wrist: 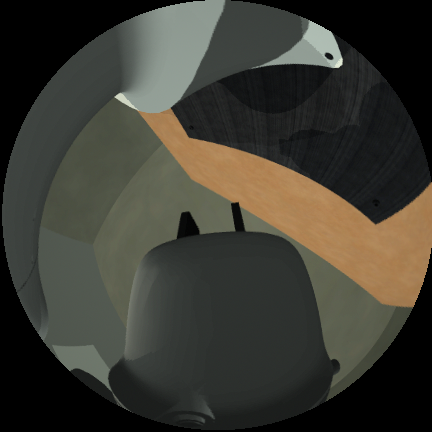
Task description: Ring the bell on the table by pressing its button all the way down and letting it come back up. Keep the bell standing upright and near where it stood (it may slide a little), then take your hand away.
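Places are measured from the arm's base along level axes (x ahead, y down, z left), in centimetres.
Pixels of known places: hand, its tool point: [213, 231].
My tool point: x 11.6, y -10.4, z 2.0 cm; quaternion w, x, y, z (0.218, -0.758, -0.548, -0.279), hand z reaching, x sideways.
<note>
Behind a point stands the place of what it marks.
The bell and its button do not show in the wrist view. My gripper [211, 209] @[x 11.6, y -10.4, z 2.0 cm] shows at the middle of the view, its two black fingers reaching out past the rounded dark housing. The fingers are drawn in to a narrow gap, with floor showing between them, and they hold nothing; I take it as shut. In this view the fingertips appear over the floor, just beside the edge of the wooden table [280, 200] @[x 36.4, y 6.7, z -3.1 cm]. Their height is hard to tell.
A dark, streaked mat or board [240, 120] @[x 11.2, y 0.1, z -3.2 cm] lies on the table at the upper right, with shadows across it. Pale grey arm parts [155, 60] cross the upper left. A dark curved arm part [22, 200] runs down the left edge. Greenish floor [145, 200] lies beyond the table edge.
</note>
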